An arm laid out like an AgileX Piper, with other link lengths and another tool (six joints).
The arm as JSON. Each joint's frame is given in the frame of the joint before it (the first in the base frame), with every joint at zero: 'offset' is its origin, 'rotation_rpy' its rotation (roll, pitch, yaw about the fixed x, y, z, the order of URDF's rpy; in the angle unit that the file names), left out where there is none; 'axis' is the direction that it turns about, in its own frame. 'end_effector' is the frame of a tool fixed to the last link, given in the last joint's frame.
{
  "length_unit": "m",
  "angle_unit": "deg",
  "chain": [
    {
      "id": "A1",
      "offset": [
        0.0,
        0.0,
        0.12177
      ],
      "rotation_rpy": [
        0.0,
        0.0,
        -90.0
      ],
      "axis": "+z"
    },
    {
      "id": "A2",
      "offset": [
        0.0,
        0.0,
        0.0
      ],
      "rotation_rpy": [
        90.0,
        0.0,
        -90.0
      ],
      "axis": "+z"
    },
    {
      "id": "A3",
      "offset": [
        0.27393,
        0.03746,
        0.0
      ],
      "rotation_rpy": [
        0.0,
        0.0,
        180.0
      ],
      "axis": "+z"
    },
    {
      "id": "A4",
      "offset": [
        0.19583,
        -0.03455,
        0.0
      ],
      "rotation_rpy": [
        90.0,
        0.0,
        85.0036
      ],
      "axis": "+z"
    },
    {
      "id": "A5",
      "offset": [
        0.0,
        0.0,
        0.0
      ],
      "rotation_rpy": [
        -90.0,
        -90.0,
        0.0
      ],
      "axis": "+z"
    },
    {
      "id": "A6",
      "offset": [
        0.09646,
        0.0,
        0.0
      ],
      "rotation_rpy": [
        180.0,
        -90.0,
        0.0
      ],
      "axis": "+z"
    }
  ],
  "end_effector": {
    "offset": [
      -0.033,
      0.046,
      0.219
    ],
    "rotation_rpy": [
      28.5,
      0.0,
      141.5
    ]
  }
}
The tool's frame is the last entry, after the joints.
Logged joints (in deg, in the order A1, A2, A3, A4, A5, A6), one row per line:
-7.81, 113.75, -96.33, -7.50, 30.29, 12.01
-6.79, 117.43, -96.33, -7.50, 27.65, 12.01
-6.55, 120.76, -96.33, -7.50, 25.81, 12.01
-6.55, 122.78, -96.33, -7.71, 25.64, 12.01
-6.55, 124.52, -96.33, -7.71, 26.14, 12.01
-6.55, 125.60, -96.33, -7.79, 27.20, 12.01
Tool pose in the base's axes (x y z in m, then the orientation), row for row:
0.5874, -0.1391, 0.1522, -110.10, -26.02, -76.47
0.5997, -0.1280, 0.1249, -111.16, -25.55, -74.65
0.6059, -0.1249, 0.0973, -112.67, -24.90, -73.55
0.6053, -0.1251, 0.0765, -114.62, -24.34, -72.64
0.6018, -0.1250, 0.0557, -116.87, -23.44, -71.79
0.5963, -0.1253, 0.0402, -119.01, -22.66, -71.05
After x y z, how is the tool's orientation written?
As angles about the fixed x, y, z axes (roll, pitch, yaw), in degrees.
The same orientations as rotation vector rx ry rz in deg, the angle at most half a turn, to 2 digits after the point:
-106.26, 59.05, -73.69
-107.34, 58.27, -71.91
-108.48, 58.68, -70.23
-109.96, 59.56, -68.61
-111.51, 60.88, -66.57
-113.02, 62.12, -64.71

